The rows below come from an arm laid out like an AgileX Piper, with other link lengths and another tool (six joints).
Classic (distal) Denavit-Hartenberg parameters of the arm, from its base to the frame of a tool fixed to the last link. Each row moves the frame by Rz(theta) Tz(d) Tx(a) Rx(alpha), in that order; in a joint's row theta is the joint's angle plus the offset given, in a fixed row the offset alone. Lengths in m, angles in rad.
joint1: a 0  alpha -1.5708  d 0.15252  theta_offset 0
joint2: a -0.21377  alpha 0  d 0  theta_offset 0.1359
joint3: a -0.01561  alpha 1.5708  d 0  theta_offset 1.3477
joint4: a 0  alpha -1.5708  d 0.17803  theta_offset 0
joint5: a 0  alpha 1.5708  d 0  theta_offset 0
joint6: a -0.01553  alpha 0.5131  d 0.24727  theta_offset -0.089
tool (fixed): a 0  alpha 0  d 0.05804  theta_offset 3.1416
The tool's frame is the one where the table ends.
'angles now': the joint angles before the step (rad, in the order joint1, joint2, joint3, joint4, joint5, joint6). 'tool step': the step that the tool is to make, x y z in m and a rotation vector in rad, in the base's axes. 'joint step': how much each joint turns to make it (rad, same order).
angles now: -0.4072, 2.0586, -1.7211, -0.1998, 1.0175, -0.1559
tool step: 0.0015, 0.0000, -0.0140, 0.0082, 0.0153, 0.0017
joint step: 0.0000, 0.0418, -0.0040, -0.0004, -0.0204, 0.0025
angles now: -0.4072, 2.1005, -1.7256, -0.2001, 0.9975, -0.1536
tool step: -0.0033, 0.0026, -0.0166, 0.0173, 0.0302, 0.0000
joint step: 0.0000, 0.0420, -0.0015, 0.0037, -0.0061, 0.0001
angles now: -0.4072, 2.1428, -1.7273, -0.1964, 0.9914, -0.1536
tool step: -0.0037, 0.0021, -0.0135, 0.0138, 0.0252, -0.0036
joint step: 0.0002, 0.0340, -0.0004, 0.0015, -0.0044, 0.0043
